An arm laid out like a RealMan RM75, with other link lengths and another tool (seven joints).
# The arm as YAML. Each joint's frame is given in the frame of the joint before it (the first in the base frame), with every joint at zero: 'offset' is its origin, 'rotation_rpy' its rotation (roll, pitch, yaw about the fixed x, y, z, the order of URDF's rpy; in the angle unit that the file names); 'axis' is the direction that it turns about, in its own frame. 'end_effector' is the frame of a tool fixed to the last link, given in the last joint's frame.
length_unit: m
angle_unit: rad
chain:
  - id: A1
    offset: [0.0, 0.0, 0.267]
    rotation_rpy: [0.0, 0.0, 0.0]
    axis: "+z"
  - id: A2
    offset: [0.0, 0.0, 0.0]
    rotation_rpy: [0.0, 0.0, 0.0]
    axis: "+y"
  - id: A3
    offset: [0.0, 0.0, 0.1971]
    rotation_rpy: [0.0, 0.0, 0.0]
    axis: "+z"
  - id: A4
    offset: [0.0, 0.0, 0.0]
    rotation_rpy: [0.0, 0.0, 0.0]
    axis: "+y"
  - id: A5
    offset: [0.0, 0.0, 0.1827]
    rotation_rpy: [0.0, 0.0, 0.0]
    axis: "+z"
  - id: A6
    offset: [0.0, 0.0, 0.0]
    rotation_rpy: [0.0, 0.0, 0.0]
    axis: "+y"
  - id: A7
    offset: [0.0, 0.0, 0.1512]
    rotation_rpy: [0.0, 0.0, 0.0]
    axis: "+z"
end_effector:
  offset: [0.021, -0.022, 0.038]
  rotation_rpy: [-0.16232, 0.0, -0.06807]
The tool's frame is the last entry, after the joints.
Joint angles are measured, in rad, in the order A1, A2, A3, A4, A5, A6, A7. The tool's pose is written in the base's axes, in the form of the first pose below.
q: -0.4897, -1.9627, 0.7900, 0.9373, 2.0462, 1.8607, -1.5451
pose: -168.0 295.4 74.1 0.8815 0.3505 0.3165 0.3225 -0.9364 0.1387
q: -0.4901, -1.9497, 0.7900, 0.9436, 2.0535, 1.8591, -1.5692
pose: -171.6 297.3 78.0 0.8795 0.3686 0.3011 0.3446 -0.9295 0.1312
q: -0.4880, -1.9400, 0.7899, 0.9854, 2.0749, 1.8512, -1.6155
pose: -175.6 301.7 84.6 0.8812 0.3889 0.2689 0.3757 -0.9212 0.1010
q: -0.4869, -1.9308, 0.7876, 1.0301, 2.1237, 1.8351, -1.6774
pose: -184.7 307.1 91.2 0.8751 0.4318 0.2186 0.4299 -0.9010 0.0587
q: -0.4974, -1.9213, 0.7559, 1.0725, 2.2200, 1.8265, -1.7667
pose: -200.3 313.5 101.5 0.8430 0.5141 0.1583 0.5208 -0.8537 -0.0009
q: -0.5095, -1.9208, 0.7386, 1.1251, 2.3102, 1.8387, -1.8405
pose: -210.2 315.6 109.3 0.8133 0.5735 0.0984 0.5795 -0.8135 -0.0487
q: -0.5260, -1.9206, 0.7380, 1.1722, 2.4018, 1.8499, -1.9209
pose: -219.2 317.3 115.7 0.7718 0.6348 0.0362 0.6348 -0.7662 -0.0995
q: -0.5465, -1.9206, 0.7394, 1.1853, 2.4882, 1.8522, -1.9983
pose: -229.4 318.6 118.9 0.7128 0.7013 -0.0093 0.6932 -0.7066 -0.1421
